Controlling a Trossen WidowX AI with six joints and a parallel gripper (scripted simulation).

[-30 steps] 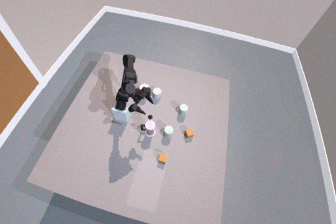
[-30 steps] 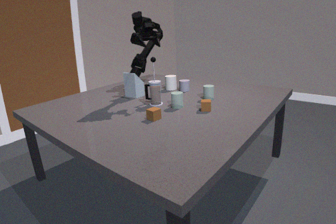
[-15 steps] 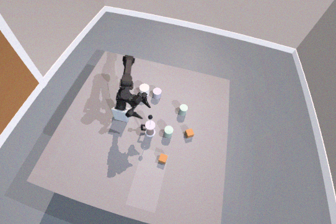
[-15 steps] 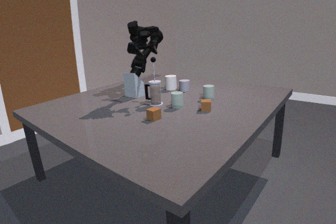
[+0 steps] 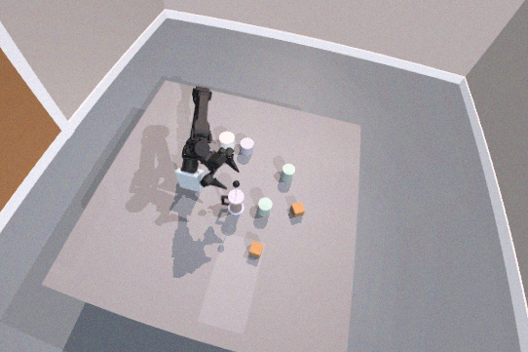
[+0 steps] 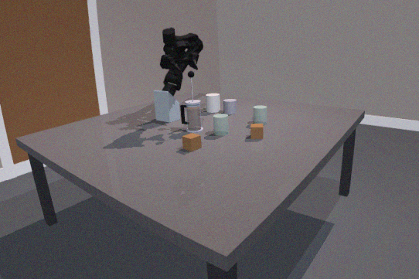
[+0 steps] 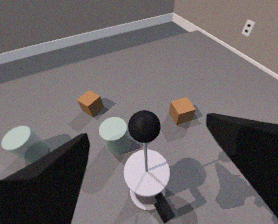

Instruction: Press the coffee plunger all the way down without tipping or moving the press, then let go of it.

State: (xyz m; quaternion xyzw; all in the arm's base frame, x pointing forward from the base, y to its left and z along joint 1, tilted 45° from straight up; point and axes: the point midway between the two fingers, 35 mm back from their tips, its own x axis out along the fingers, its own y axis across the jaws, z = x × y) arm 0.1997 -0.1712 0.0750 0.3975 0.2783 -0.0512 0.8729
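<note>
Right now the coffee press is 15 cm below my gripper tip. The rest, counted from my gripper tip: white cylinder: 33 cm to the left, 23 cm below, 11 cm behind.
</note>
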